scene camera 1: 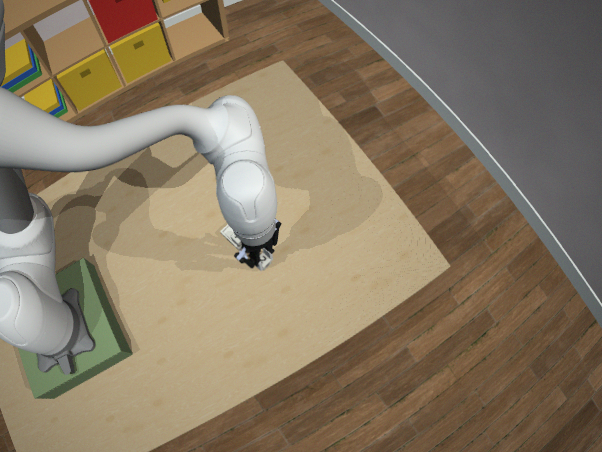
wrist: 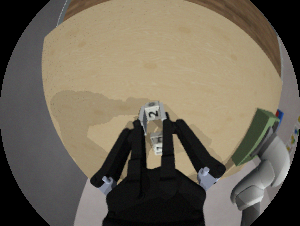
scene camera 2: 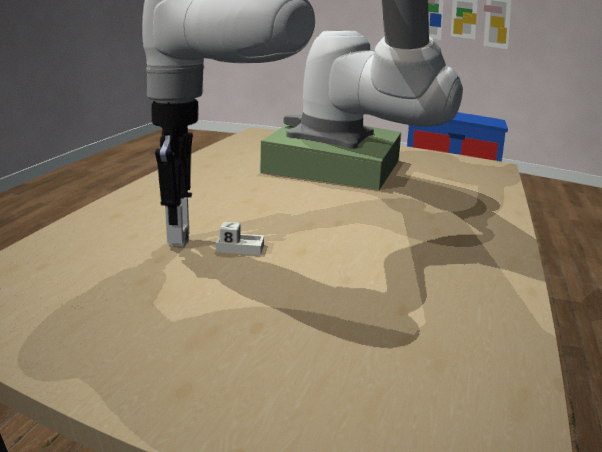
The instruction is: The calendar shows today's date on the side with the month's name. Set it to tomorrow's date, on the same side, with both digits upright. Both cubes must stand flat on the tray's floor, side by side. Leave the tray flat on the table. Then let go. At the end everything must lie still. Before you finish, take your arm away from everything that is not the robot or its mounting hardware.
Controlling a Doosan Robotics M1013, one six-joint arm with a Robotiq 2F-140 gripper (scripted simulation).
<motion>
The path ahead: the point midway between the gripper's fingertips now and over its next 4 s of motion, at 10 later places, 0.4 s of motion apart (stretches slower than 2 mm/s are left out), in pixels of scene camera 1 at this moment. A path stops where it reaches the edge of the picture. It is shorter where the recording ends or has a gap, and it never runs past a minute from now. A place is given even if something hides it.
My gripper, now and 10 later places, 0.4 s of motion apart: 263, 262; 262, 258; 260, 251; 260, 249; 259, 247; 243, 232; 234, 226; 234, 226; 235, 228; 236, 230; 237, 233
</motion>
